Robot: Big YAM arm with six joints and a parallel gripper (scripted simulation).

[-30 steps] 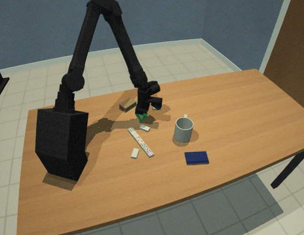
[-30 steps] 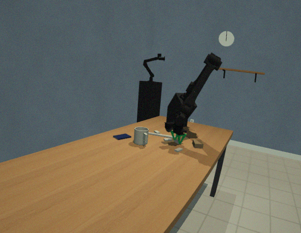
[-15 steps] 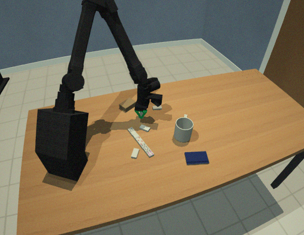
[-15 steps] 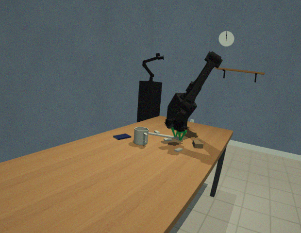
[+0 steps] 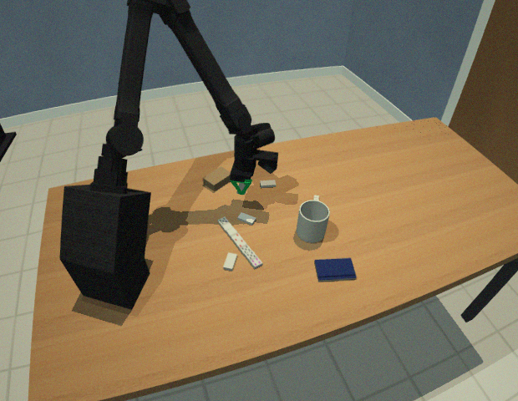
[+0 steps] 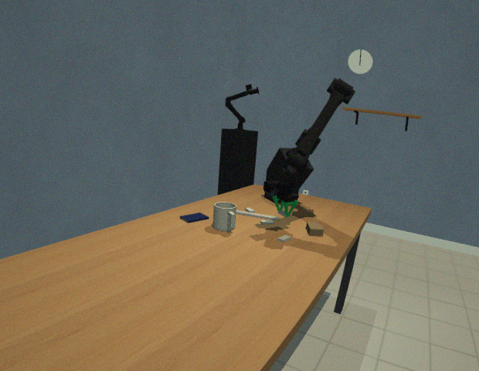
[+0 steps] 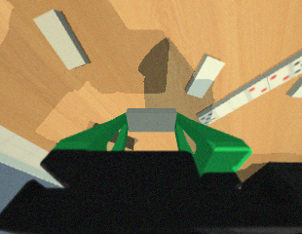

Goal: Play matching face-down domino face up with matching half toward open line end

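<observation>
Right now the grey tile is 100 mm ahead of my hand, 80 mm to the left of it and 70 mm below it. Also, from my hand: brown block (120 mm to the left, 80 mm behind, 60 mm below).
</observation>
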